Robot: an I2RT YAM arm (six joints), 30 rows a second.
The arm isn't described. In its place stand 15 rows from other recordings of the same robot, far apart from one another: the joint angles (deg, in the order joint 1, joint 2, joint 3, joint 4, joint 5, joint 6), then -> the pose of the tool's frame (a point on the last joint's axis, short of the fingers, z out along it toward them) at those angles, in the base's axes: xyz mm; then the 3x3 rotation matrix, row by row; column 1 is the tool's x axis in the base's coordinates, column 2 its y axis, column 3 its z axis.
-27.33, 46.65, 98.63, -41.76, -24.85, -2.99 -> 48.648 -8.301 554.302; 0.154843 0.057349 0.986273; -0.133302 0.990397 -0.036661; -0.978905 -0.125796 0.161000
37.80, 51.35, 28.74, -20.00, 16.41, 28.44 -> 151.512 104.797 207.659; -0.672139 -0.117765 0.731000; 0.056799 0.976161 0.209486; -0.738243 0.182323 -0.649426
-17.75, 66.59, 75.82, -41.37, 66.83, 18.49 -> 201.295 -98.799 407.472; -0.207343 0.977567 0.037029; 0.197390 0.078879 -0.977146; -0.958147 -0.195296 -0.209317
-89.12, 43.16, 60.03, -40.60, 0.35, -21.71 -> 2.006 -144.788 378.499; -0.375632 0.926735 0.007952; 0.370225 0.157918 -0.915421; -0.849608 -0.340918 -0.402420
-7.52, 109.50, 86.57, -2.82, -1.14, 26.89 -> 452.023 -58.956 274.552; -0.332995 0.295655 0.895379; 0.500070 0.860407 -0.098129; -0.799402 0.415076 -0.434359
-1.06, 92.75, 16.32, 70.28, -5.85, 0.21 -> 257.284 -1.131 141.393; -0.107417 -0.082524 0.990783; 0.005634 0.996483 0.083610; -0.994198 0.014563 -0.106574
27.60, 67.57, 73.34, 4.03, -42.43, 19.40 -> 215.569 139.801 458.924; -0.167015 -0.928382 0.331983; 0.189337 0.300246 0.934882; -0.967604 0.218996 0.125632
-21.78, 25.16, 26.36, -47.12, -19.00, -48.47 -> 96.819 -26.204 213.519; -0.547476 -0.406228 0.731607; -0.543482 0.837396 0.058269; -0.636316 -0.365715 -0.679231
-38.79, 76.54, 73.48, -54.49, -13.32, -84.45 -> 211.455 -159.430 325.407; -0.574468 -0.605021 0.551304; -0.780875 0.607019 -0.147521; -0.245398 -0.515245 -0.821159
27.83, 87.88, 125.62, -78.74, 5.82, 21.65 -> 222.620 113.441 502.944; -0.685629 -0.154727 0.711317; 0.053089 0.963920 0.260845; -0.726013 0.216606 -0.652677
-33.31, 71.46, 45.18, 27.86, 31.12, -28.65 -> 229.523 -172.842 312.004; -0.412199 0.802519 0.431341; -0.220280 0.371604 -0.901880; -0.884064 -0.466770 0.023605
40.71, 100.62, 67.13, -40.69, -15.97, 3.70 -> 247.996 226.308 183.703; -0.771923 -0.635425 0.019222; -0.582346 0.718923 0.379503; -0.254965 0.281754 -0.924991
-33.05, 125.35, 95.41, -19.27, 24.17, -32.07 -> 398.201 -276.479 177.928; -0.920990 0.274678 0.276280; 0.021322 0.743635 -0.668246; -0.389003 -0.609556 -0.690737
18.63, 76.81, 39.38, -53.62, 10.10, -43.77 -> 180.886 54.392 160.244; -0.464499 -0.884718 0.038926; -0.875296 0.451988 -0.171941; 0.134525 -0.113938 -0.984338
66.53, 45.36, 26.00, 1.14, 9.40, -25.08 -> 80.680 171.219 242.618; 0.244619 -0.816453 0.523035; -0.486631 0.363192 0.794533; -0.838661 -0.448883 -0.308468
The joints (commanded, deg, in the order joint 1, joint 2, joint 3, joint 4, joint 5, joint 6), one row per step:
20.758 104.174 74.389 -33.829 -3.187 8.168
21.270 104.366 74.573 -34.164 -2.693 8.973
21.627 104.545 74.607 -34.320 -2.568 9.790
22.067 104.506 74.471 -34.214 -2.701 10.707
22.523 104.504 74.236 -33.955 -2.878 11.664
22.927 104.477 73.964 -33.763 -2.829 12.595
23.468 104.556 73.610 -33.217 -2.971 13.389
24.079 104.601 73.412 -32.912 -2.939 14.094
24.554 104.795 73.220 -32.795 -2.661 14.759
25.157 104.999 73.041 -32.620 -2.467 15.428
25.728 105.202 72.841 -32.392 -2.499 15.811
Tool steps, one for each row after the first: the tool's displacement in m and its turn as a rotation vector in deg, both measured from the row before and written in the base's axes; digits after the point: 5 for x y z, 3 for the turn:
-0.00086 0.00294 -0.00056 -0.220 0.327 -0.427
-0.00074 0.00214 -0.00107 0.103 0.404 -0.432
-0.00138 0.00265 -0.00035 0.468 0.223 -0.327
-0.00143 0.00277 -0.00096 0.524 0.237 -0.328
-0.00150 0.00221 -0.00105 0.294 0.231 -0.455
-0.00146 0.00333 -0.00182 0.463 0.119 -0.111
-0.00163 0.00363 -0.00102 0.265 0.089 -0.036
-0.00132 0.00262 -0.00208 -0.089 0.291 -0.244
-0.00160 0.00348 -0.00202 0.002 0.263 -0.084
-0.00159 0.00340 -0.00207 0.092 0.256 0.239

